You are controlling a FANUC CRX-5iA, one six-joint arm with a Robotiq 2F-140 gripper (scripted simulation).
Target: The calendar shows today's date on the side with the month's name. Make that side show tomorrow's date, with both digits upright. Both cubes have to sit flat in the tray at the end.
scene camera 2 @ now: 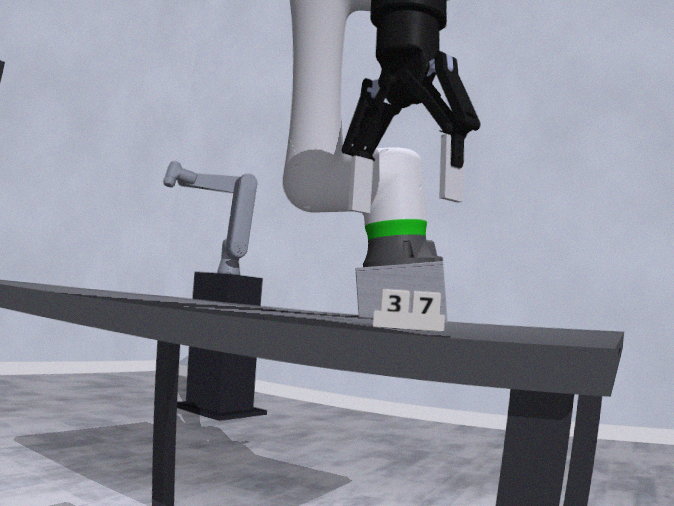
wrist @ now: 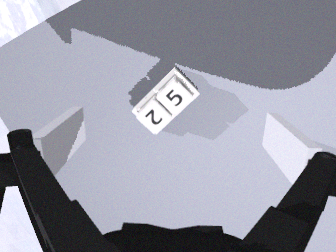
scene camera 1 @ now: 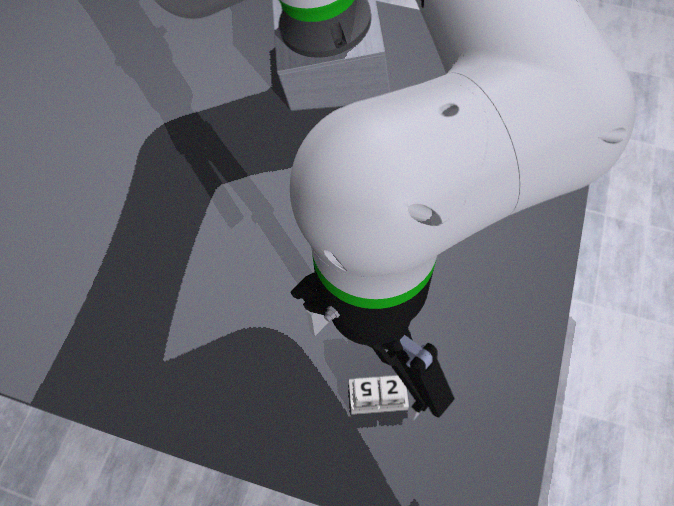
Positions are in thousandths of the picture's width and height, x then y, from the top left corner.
Labels:
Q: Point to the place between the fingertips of my gripper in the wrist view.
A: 519,502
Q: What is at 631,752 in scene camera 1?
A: My gripper.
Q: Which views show my gripper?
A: Scene camera 2, the wrist view and scene camera 1: all of them.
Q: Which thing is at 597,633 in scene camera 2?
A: A white calendar tray.

